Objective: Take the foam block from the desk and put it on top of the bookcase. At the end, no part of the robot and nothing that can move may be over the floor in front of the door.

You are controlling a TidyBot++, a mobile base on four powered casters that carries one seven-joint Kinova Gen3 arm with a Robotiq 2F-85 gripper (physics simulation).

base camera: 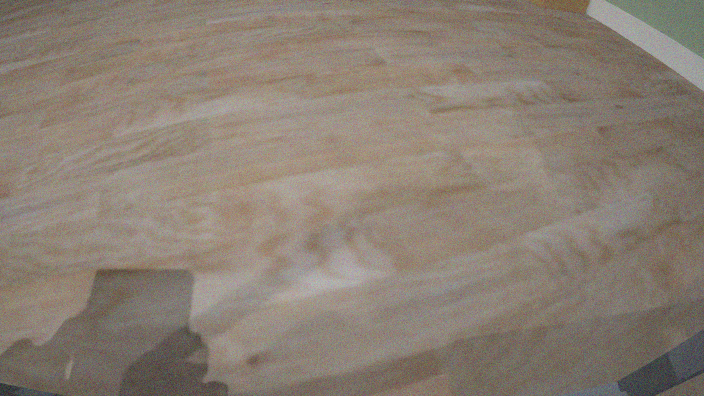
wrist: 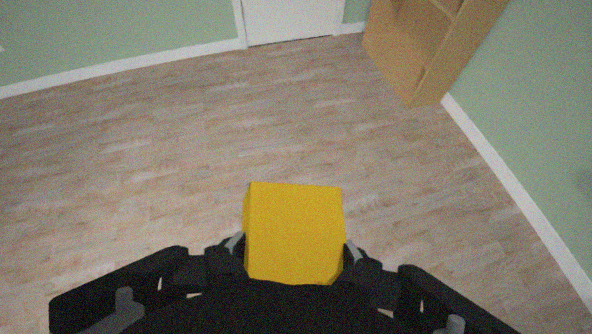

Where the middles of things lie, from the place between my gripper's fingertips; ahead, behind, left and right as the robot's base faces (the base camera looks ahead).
Labels:
I see my gripper 1 cm past the yellow foam block [wrist: 295,233].

